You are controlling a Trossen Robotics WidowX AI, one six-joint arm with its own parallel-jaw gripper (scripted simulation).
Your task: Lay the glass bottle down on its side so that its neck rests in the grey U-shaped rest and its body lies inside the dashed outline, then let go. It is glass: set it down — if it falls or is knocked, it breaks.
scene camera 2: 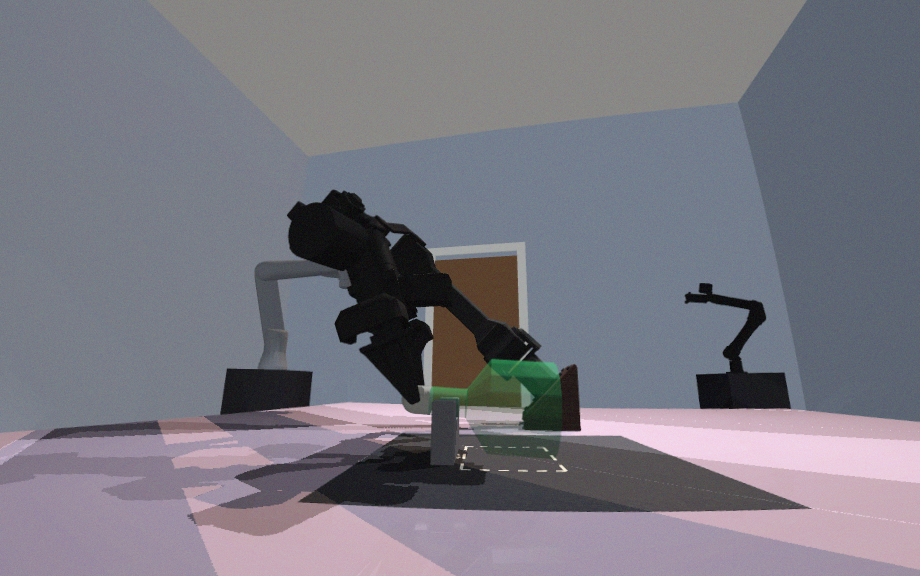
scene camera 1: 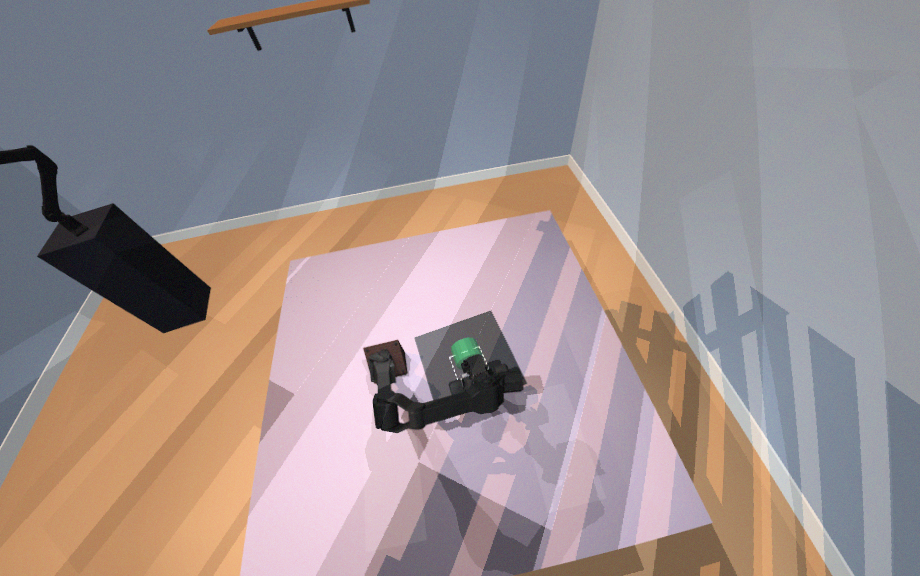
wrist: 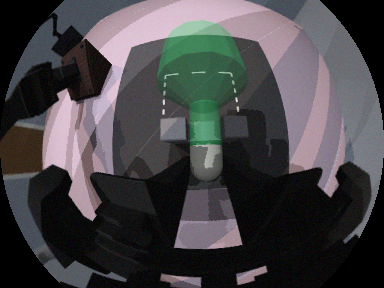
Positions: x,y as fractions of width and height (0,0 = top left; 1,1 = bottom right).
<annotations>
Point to a dark mat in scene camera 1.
0.47,0.61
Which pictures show my gripper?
Scene camera 2, scene camera 1 and the wrist view: all of them.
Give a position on a dark mat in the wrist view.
0.36,0.52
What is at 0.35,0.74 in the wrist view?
My gripper.
</annotations>
